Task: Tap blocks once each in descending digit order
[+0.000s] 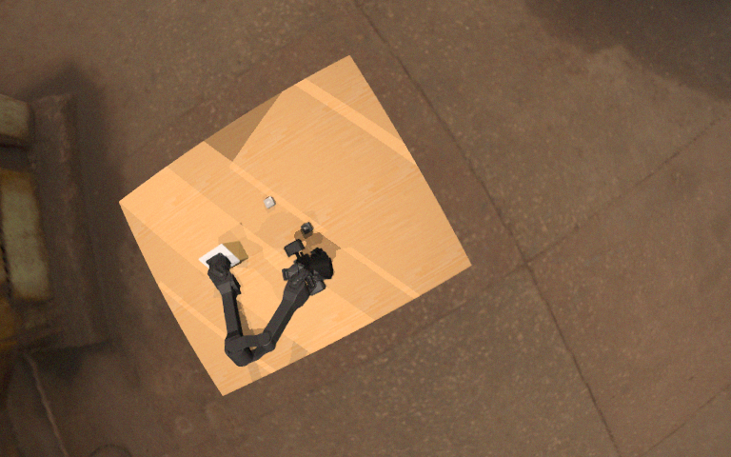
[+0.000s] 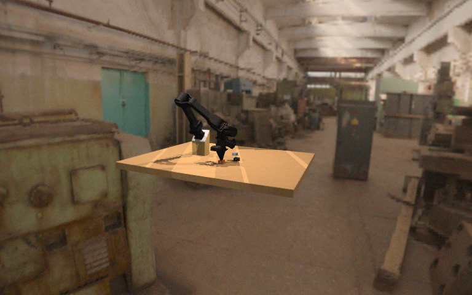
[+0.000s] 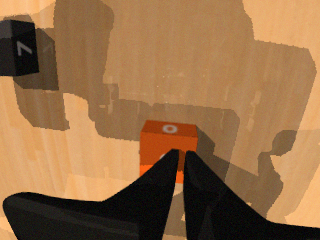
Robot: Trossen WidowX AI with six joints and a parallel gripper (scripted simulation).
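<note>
My gripper tip is 1 cm to the right of the orange block and 1 cm above it. From my gripper tip the other things lie so: black block 6 cm ahead, 12 cm to the left, 1 cm below; then light grey block 2 cm behind, 26 cm to the left, 1 cm below.
</note>
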